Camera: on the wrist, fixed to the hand. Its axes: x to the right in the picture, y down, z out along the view.
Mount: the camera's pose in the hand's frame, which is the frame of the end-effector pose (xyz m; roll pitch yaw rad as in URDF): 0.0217 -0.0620 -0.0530 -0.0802 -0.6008 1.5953
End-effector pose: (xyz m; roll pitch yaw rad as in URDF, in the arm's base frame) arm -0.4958 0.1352 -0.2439 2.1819 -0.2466 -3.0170
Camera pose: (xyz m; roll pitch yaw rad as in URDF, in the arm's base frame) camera -0.5118 0.0536 -0.2584 -2.9383 -0.3421 1.5834
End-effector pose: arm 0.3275 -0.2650 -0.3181 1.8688 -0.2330 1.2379
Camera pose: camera 0.2726 -0.2130 -0.3556 -2.8989 -0.6445 -0.5387
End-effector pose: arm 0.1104 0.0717 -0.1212 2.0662 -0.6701 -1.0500
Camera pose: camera 0.1939 0.0790 -0.1307 -2.4746 -0.3527 -2.9456
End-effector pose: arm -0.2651 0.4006 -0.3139 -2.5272 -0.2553 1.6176
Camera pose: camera -0.2852 0.4007 -0.2319 -2.6003 1.1482 0.6047
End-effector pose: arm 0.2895 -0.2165 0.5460 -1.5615 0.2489 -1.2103
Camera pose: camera 0.2521 -0.2693 0.6003 0.3749 0.9094 0.7293
